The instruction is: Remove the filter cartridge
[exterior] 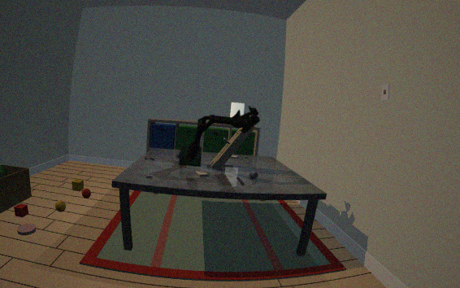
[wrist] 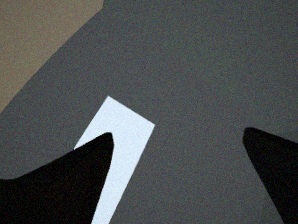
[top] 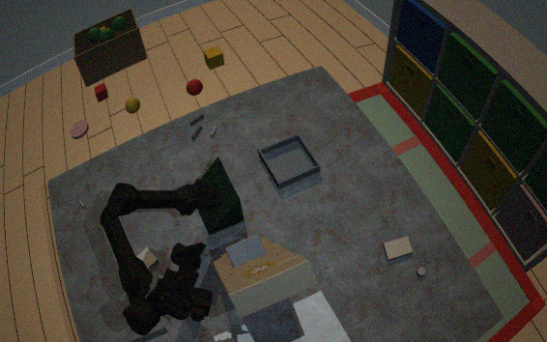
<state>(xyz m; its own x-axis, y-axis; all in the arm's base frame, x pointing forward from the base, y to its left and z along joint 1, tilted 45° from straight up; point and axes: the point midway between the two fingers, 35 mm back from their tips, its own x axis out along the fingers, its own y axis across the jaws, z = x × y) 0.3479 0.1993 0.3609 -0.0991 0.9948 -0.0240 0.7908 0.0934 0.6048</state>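
My gripper tip is now 200 mm above the round filter cartridge and 110 mm to the right of it. From my gripper tip the other things lie so: grey tray (460 mm below, 440 mm behind, 370 mm to the left).
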